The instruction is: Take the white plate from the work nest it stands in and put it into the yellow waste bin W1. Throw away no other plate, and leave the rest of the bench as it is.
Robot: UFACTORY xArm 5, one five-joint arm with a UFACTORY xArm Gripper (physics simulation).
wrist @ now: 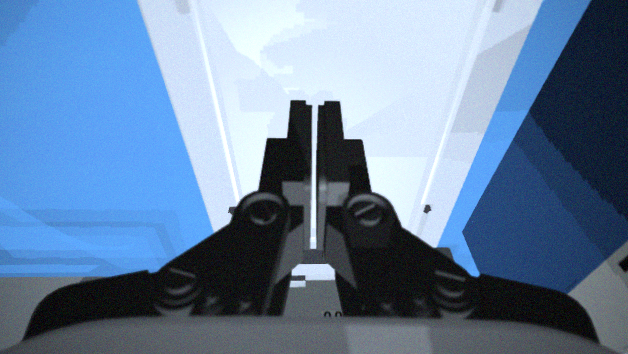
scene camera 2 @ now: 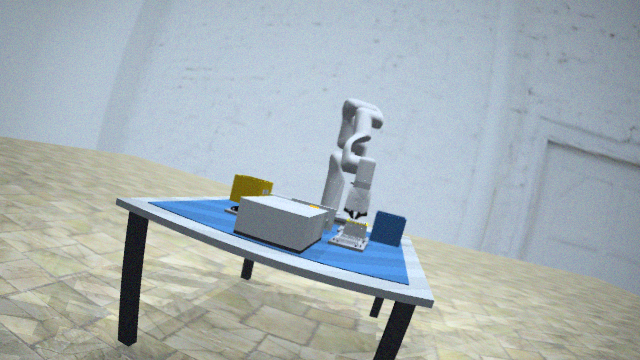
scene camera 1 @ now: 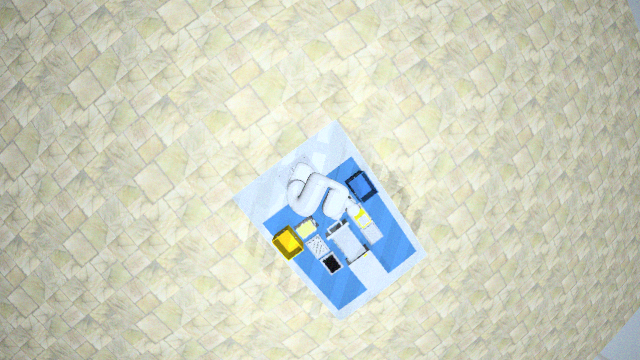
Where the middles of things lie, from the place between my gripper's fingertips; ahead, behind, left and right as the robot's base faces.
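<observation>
White plate nest (wrist: 400, 78): 1 cm below my hand, 1 cm ahead of it, 1 cm to the left of it.
</observation>
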